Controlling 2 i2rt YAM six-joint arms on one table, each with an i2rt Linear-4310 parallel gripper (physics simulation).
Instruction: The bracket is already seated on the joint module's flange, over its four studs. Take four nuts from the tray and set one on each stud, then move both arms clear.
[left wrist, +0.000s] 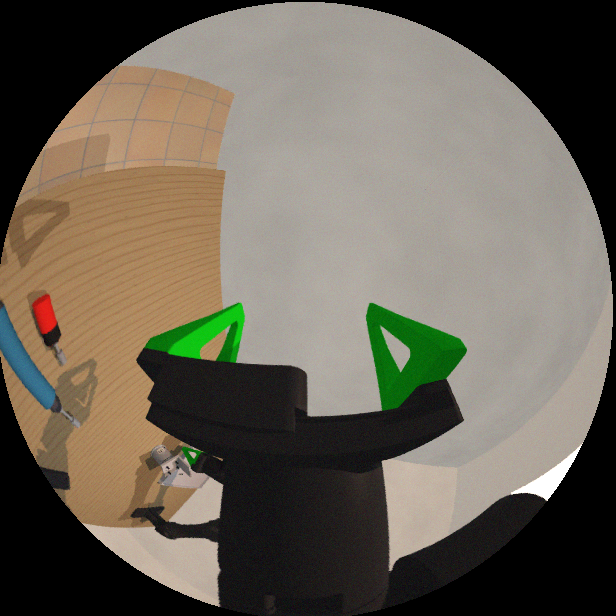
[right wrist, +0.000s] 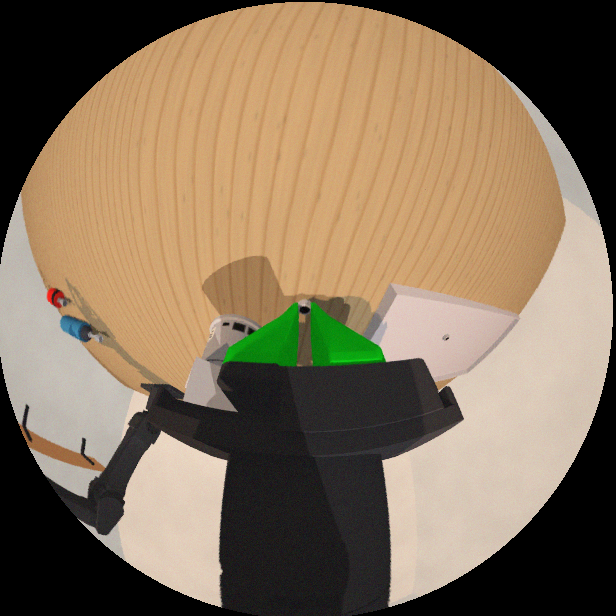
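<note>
In the right wrist view my right gripper (right wrist: 303, 313) is shut on a small grey nut (right wrist: 304, 306) pinched at its green fingertips. It hangs above the wooden table, just right of the grey joint module with its bracket (right wrist: 221, 350), which my fingers partly hide. The white nut tray (right wrist: 445, 336) lies to the right, with one nut (right wrist: 445, 337) showing in it. In the left wrist view my left gripper (left wrist: 304, 339) is open and empty, raised beyond the table's edge and facing the grey wall. The joint module with its bracket also shows in the left wrist view (left wrist: 172, 466), small at the lower left, with the right gripper's green finger (left wrist: 192, 455) beside it.
A red-handled tool (left wrist: 47, 321) and a blue-handled tool (left wrist: 25, 362) lie on the table at the far left; both show small in the right wrist view, the red tool (right wrist: 56, 297) and the blue tool (right wrist: 77, 328). The left arm's black links (right wrist: 123, 459) stand at the lower left.
</note>
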